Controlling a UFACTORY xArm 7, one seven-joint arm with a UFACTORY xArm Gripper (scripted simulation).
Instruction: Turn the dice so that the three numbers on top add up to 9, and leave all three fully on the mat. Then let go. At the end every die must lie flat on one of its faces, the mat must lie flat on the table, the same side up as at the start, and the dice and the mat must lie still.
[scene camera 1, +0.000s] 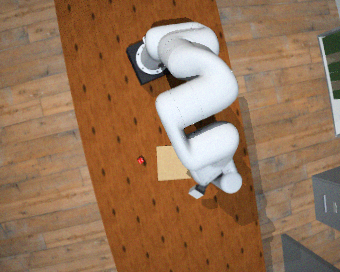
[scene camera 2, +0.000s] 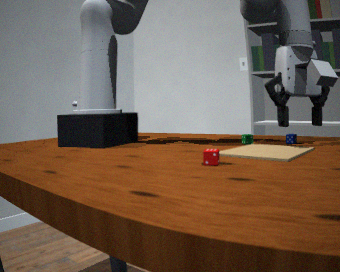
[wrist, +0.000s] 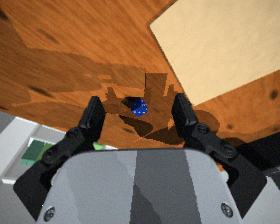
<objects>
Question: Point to my gripper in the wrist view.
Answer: At 137, 103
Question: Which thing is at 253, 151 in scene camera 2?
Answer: A tan mat.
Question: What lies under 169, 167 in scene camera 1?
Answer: A tan mat.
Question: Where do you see a tan mat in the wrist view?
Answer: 210, 54
</objects>
